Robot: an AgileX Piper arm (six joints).
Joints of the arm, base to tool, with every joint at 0 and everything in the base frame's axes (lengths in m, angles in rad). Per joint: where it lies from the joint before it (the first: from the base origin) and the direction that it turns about. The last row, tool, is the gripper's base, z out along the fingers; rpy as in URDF.
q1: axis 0 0 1 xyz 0 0 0.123
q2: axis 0 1 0 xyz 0 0 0
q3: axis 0 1 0 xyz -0.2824 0 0.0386
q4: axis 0.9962 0 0.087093 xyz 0.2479 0 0.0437
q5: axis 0 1 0 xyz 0 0 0
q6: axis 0.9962 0 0.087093 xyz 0.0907 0 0.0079
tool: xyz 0 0 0 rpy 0 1.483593 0
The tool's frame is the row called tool.
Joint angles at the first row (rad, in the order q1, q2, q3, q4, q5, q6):
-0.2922, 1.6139, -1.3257, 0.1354, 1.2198, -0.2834
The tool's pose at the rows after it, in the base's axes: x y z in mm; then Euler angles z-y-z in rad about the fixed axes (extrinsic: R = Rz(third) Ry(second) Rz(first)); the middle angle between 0 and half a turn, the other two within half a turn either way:
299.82 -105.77 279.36 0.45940 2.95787 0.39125
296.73 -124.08 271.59 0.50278 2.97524 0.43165
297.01 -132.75 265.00 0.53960 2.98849 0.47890
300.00 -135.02 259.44 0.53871 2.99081 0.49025
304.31 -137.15 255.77 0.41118 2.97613 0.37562
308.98 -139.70 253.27 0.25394 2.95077 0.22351
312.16 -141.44 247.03 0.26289 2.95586 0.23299
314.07 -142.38 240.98 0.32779 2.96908 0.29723
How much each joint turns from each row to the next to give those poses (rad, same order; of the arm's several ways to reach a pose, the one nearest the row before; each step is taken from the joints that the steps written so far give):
-0.0833, 0.0199, 0.0001, 0.0000, 0.0000, -0.0622
-0.0562, 0.0243, -0.0001, -0.0010, 0.0001, -0.0546
-0.0229, 0.0219, -0.0020, -0.0034, -0.0030, -0.0337
-0.0021, 0.0172, 0.0002, 0.0000, -0.0142, -0.0163
0.0000, 0.0120, 0.0000, 0.0018, -0.0352, -0.0164
0.0000, 0.0090, 0.0000, 0.0000, -0.0458, -0.0086
0.0000, 0.0188, -0.0001, -0.0011, -0.0136, -0.0021
0.0000, 0.0176, 0.0001, 0.0000, -0.0001, -0.0004

